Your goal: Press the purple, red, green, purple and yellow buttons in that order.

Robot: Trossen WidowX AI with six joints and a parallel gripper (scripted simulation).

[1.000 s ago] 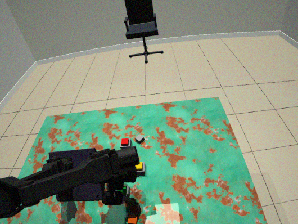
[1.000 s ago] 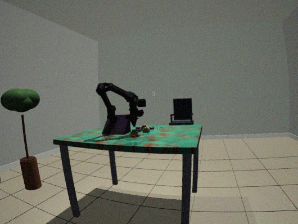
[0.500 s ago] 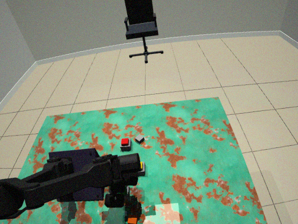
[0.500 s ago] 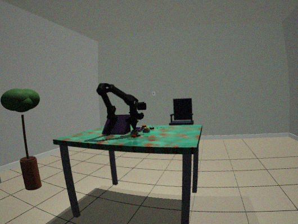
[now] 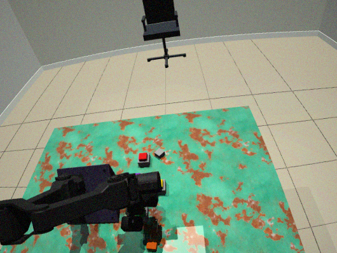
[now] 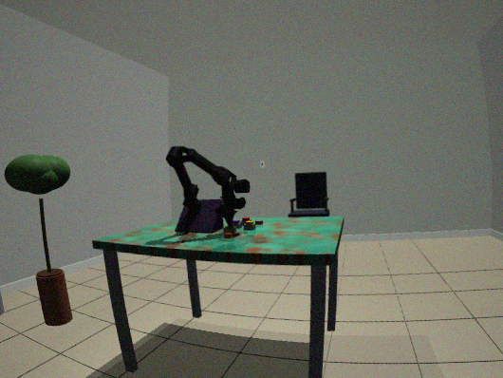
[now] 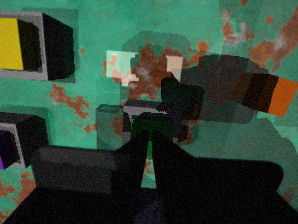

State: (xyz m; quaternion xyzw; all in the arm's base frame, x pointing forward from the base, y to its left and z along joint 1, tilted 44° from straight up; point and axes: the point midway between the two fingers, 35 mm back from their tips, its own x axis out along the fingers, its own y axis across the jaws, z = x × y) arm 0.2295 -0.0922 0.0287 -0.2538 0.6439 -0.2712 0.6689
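Now: the green button 1 cm below my gripper tip. The rest, counted from my gripper tip: yellow button: 11 cm to the left, 6 cm ahead; then orange block: 11 cm to the right, 4 cm ahead, 2 cm below; then purple button: 14 cm to the left, 2 cm behind.
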